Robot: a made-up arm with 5 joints. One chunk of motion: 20 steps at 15 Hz.
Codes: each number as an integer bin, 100 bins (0 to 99) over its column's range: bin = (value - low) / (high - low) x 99, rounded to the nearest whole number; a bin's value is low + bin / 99 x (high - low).
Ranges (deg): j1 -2.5..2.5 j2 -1.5..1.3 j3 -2.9..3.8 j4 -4.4..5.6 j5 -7..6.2
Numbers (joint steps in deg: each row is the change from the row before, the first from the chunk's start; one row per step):
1: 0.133 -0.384 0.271 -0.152 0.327
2: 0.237 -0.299 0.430 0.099 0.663
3: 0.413 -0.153 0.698 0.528 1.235
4: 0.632 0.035 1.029 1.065 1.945
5: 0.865 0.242 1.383 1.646 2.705
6: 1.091 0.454 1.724 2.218 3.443
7: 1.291 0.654 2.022 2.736 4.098
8: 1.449 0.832 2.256 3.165 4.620
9: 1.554 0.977 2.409 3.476 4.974
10: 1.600 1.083 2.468 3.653 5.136
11: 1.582 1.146 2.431 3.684 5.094
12: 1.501 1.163 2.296 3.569 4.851
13: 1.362 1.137 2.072 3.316 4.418
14: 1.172 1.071 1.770 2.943 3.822
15: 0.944 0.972 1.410 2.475 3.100
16: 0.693 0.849 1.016 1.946 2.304
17: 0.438 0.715 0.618 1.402 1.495
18: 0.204 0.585 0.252 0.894 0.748
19: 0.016 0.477 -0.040 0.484 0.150
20: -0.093 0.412 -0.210 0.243 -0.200
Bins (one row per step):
1: 52 39 47 42 55
2: 54 42 49 45 57
3: 58 48 53 49 62
4: 62 54 58 54 67
5: 67 62 63 60 73
6: 71 69 68 66 78
7: 75 76 73 71 83
8: 78 82 76 75 87
9: 80 88 78 78 90
10: 81 91 79 80 91
11: 81 94 79 80 91
12: 79 94 77 79 89
13: 76 93 73 76 86
14: 73 91 69 73 81
15: 68 87 64 68 76
16: 63 83 58 63 70
17: 58 78 52 57 64
18: 54 74 47 52 58
19: 50 70 42 48 54
20: 48 68 40 46 51

